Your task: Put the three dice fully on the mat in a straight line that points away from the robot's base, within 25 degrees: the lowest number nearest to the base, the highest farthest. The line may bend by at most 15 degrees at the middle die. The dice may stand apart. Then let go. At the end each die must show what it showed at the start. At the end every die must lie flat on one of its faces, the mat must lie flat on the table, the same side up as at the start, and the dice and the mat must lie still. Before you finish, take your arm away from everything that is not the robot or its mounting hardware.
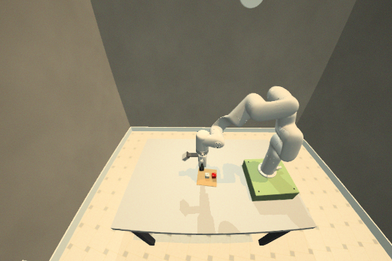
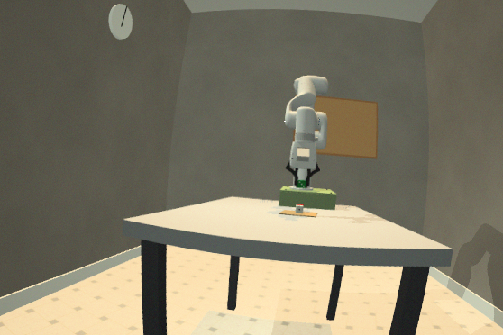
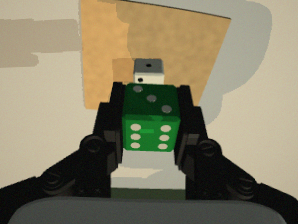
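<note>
The white die is 4 cm behind my hand, 1 cm to the left of it and 11 cm below it. Also, from my hand: red die: 9 cm behind, 1 cm to the left, 11 cm below; green die: 1 cm below; mat: 4 cm behind, 1 cm to the left, 12 cm below.
</note>
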